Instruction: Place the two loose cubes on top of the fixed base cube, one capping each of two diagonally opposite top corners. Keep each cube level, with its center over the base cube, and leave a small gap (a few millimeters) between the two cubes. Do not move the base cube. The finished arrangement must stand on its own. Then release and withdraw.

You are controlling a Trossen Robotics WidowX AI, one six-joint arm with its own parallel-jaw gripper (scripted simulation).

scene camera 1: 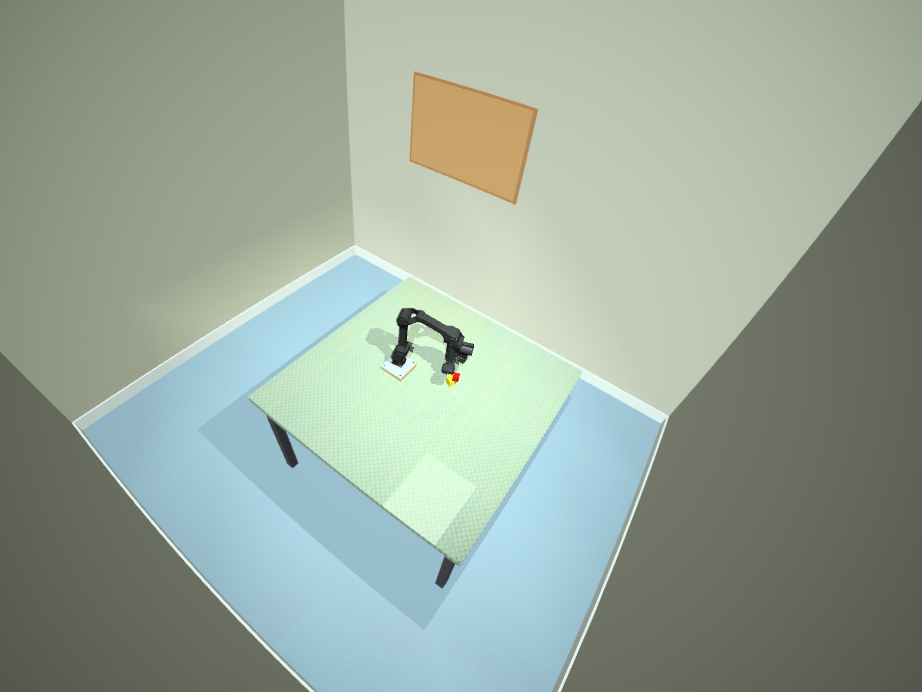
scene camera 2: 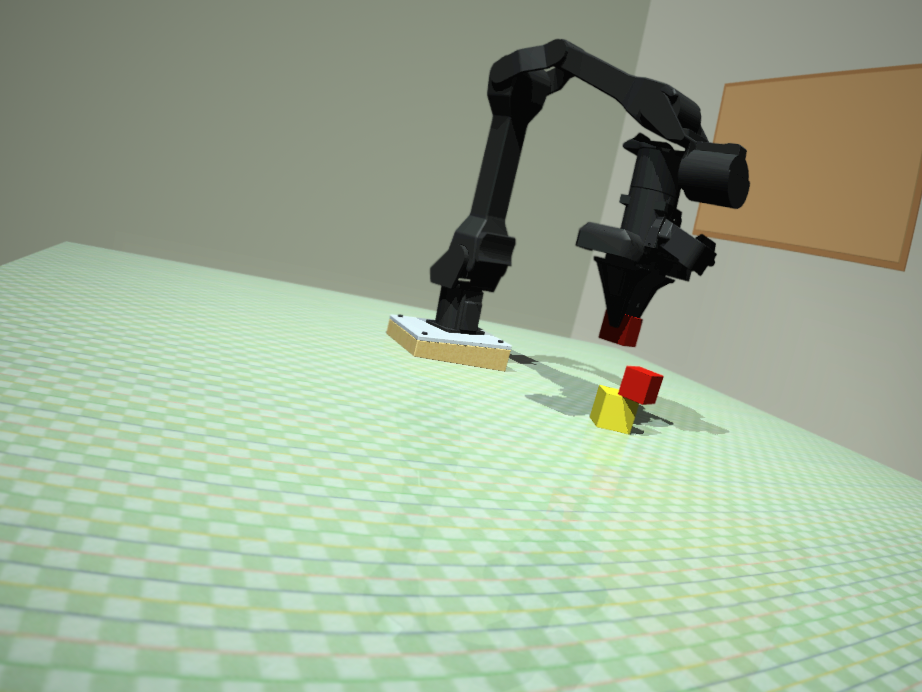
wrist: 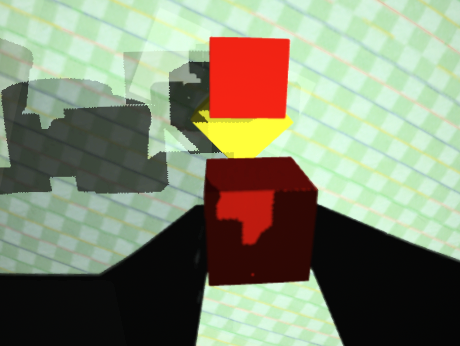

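Note:
Yellow cube and my gripper in sight. Wrist view: my gripper too.

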